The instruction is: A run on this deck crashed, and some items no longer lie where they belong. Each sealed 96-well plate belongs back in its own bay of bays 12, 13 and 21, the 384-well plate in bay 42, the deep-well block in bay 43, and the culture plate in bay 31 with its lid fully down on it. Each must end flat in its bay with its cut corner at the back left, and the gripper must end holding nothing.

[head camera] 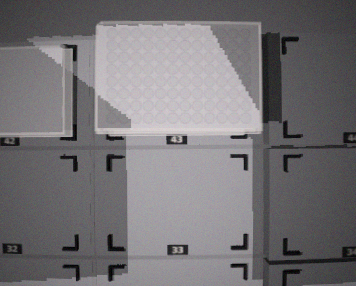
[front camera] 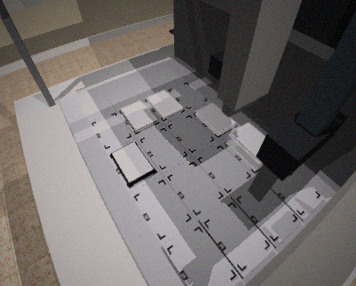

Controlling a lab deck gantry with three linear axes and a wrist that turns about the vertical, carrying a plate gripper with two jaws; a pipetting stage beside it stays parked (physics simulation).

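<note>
In the front view, pale plates lie in bay 12, bay 21 and bay 31. The 384-well plate lies in bay 42, its right part showing in the head view. A pale item with round wells stands high over bay 43, squared to it. Its side looks stepped in the front view; I cannot tell whether it is one item or two stacked. My gripper hangs right of it in the front view, one jaw showing, the other hidden. Cut corners and lid seating are too small to tell.
The dark gripper body hides the right corner of the item over bay 43 in the front view. A large grey column stands behind the deck. A thin dark post rises at the back left. Bays 32, 33 and 34 show black corner marks.
</note>
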